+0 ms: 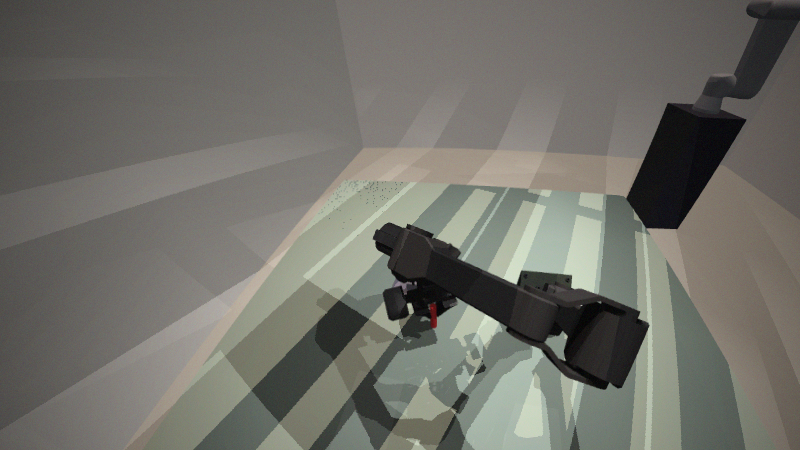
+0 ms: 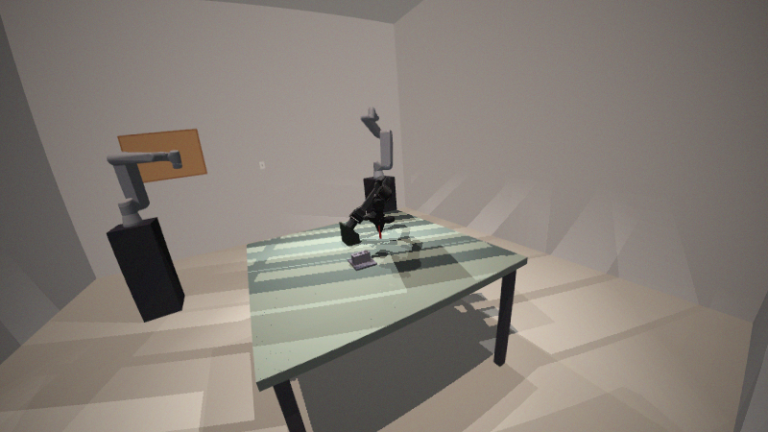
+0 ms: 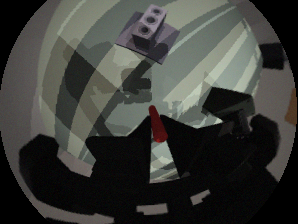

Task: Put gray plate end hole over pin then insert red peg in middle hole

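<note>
The gray plate is 6 cm ahead of my gripper tip, 17 cm to the right of it and 7 cm below it. The rest, counted from my gripper tip: red peg (right at my gripper tip); then base (6 cm ahead, 16 cm to the right, 11 cm below).
</note>
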